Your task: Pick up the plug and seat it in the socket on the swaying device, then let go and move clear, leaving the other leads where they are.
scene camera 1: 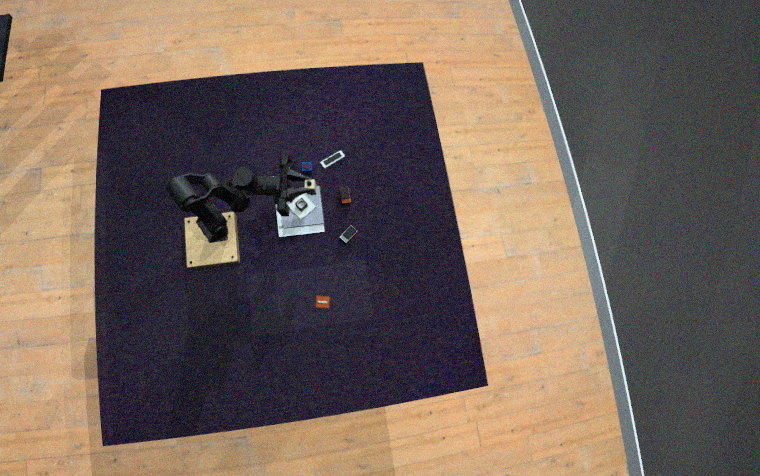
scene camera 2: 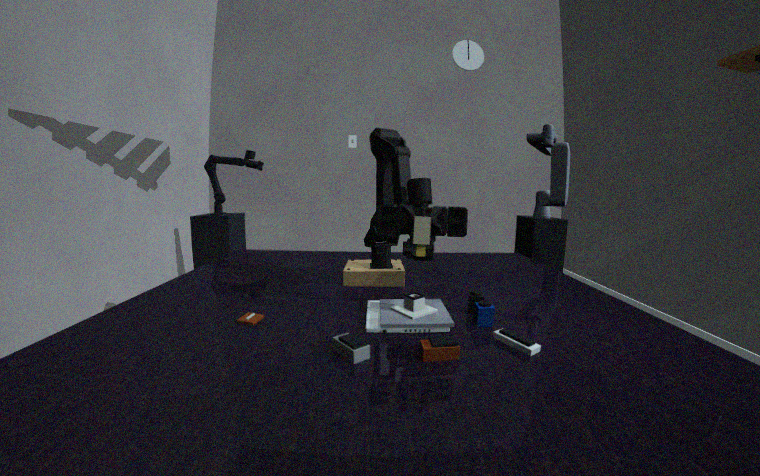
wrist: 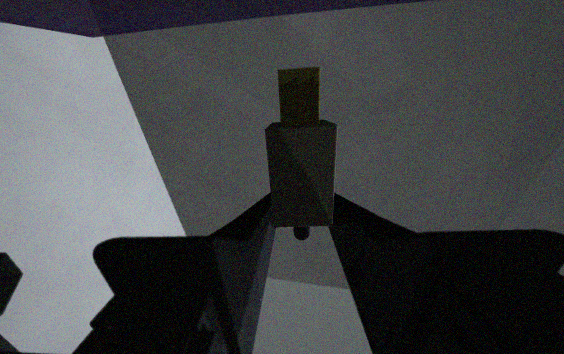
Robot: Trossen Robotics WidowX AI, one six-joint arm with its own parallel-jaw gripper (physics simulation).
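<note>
The plug, a cream block [scene camera 1: 309,183] [scene camera 2: 421,228] [wrist: 301,175] with a yellow end, is held upright, yellow end down, in the scene camera 2 view. My gripper [scene camera 1: 309,186] [scene camera 2: 421,239] [wrist: 300,198] is shut on it from both sides, well above the table. The device [scene camera 1: 314,220] [scene camera 2: 443,320] is a flat grey and white slab. Its socket, a small grey box with a dark opening [scene camera 1: 301,204] [scene camera 2: 414,303], stands on a white tilted-square plate [scene camera 1: 293,210] [scene camera 2: 429,310] on top. The plug is apart from the socket. Whether the device is moving cannot be told.
Around the device lie a blue block [scene camera 1: 306,165] [scene camera 2: 485,315], a white bar [scene camera 1: 332,159] [scene camera 2: 532,349], an orange block [scene camera 1: 346,199] [scene camera 2: 440,352] and a grey block [scene camera 1: 348,233] [scene camera 2: 360,353]. An orange square [scene camera 1: 322,302] [scene camera 2: 250,319] lies farther off. The arm stands on a wooden base [scene camera 1: 196,255] [scene camera 2: 374,277].
</note>
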